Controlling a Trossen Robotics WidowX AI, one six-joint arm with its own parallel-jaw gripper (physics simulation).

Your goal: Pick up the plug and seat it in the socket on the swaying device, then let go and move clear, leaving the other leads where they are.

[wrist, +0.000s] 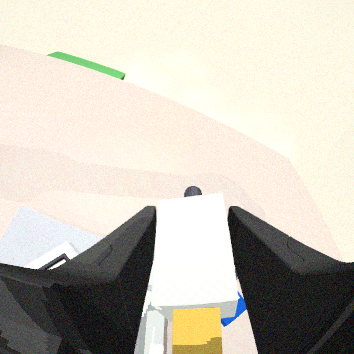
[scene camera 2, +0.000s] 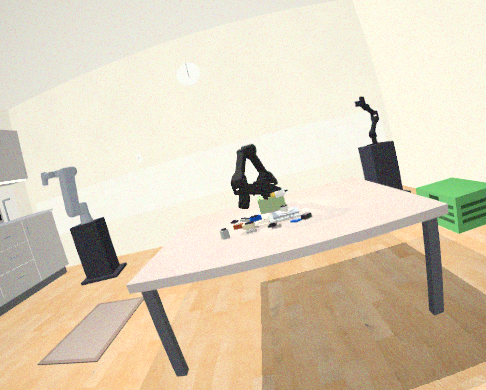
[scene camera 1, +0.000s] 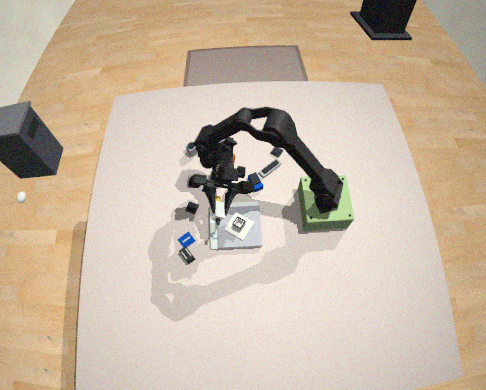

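My gripper [scene camera 1: 219, 205] [wrist: 192, 214] is shut on the white plug [scene camera 1: 220, 209] [scene camera 2: 281, 192] [wrist: 192, 250], which has a yellow section and a dark round tip. In scene camera 1 it is held over the left edge of the grey device [scene camera 1: 253, 236] [wrist: 30, 231]. A white square pad [scene camera 1: 247, 230] lies on the device and bears the dark-rimmed square socket [scene camera 1: 239, 223], right of the plug in that view. The wrist view shows part of the pad at lower left, partly hidden by a finger. The plug is apart from the socket.
Around the device lie a blue connector [scene camera 1: 186, 239], a black connector [scene camera 1: 187, 255], a black block [scene camera 1: 191, 207], another blue connector [scene camera 1: 257, 186], a long grey-and-black piece [scene camera 1: 270, 168] and a grey cylinder [scene camera 1: 191, 149] [scene camera 2: 225, 233]. The arm stands on a green box [scene camera 1: 327, 222].
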